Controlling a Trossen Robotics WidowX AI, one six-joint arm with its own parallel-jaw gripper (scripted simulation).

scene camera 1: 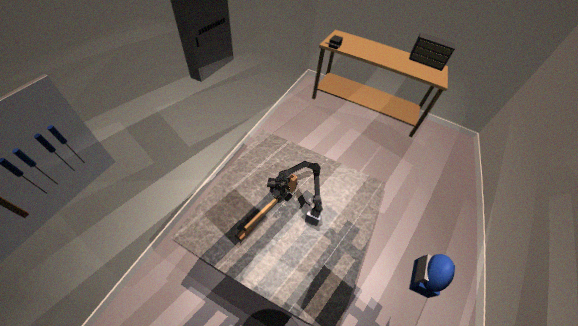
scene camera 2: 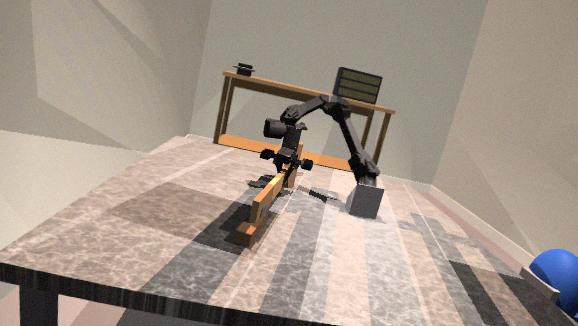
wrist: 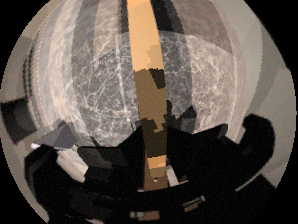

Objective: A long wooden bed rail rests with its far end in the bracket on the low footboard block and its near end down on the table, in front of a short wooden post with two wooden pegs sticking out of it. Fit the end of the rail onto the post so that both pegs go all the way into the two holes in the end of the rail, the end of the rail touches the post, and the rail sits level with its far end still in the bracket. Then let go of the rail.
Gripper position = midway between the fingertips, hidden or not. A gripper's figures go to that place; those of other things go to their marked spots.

The gripper [scene camera 2: 281, 181]: 127 cm from the lens. A wooden bed rail [scene camera 2: 266, 196]: 98 cm from the lens. A footboard block [scene camera 2: 246, 232] is 87 cm from the lens. The marked spots on the footboard block and the wooden bed rail are 15 cm apart.
